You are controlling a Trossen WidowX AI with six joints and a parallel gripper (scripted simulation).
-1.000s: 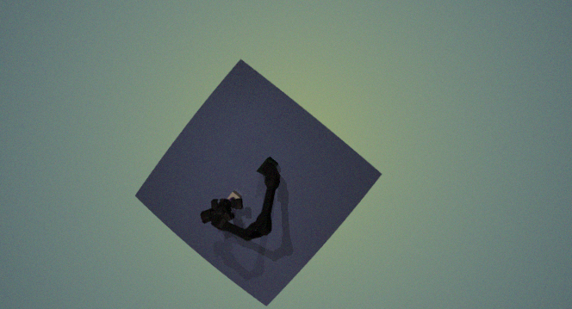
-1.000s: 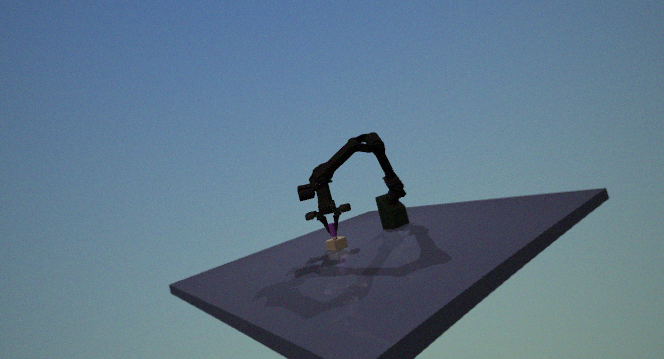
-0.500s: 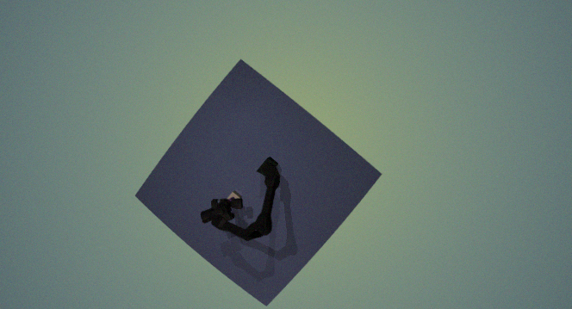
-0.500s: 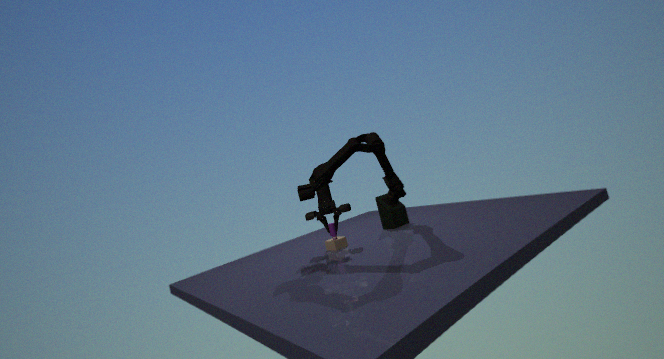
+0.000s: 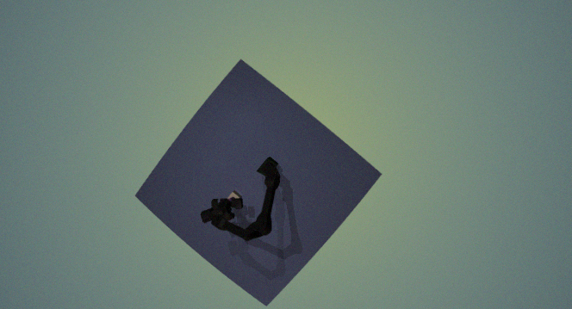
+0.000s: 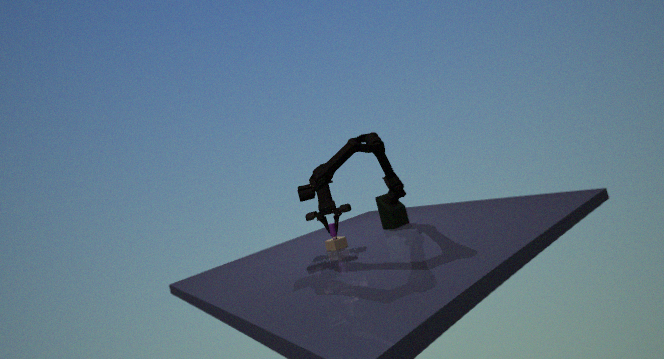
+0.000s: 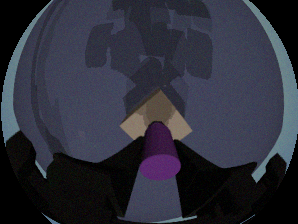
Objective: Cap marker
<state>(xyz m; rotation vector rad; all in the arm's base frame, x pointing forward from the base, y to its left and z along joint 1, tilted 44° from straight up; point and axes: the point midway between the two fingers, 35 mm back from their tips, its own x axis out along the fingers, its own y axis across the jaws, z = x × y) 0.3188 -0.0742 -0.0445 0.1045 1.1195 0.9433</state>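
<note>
My gripper tip is 10 mm below the purple cap. From my gripper tip the other things lie so: cream holder block (50 mm below).
</note>
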